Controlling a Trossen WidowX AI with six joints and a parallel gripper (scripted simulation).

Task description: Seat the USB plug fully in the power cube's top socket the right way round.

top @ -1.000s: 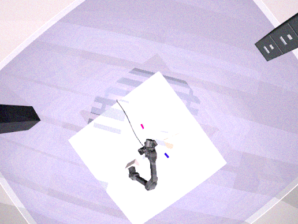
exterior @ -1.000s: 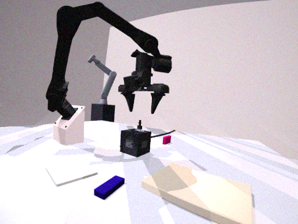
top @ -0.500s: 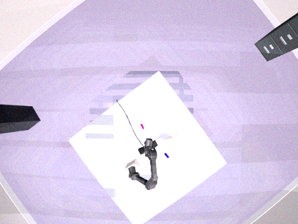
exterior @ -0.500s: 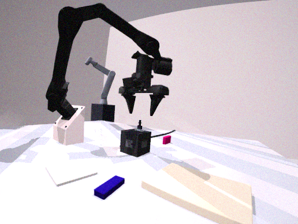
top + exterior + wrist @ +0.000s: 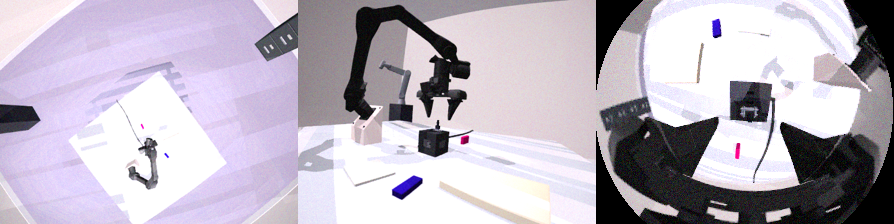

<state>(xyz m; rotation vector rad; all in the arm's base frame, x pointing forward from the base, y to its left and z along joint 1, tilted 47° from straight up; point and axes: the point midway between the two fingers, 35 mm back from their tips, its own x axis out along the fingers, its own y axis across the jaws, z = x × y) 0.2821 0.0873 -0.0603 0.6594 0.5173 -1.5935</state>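
My gripper tip is 3 cm above the USB plug. Also, from my gripper tip: beige board: 23 cm ahead, 15 cm to the right, 11 cm below; then blue block: 8 cm ahead, 24 cm to the right, 11 cm below; then magenta block: 5 cm ahead, 18 cm to the left, 10 cm below.
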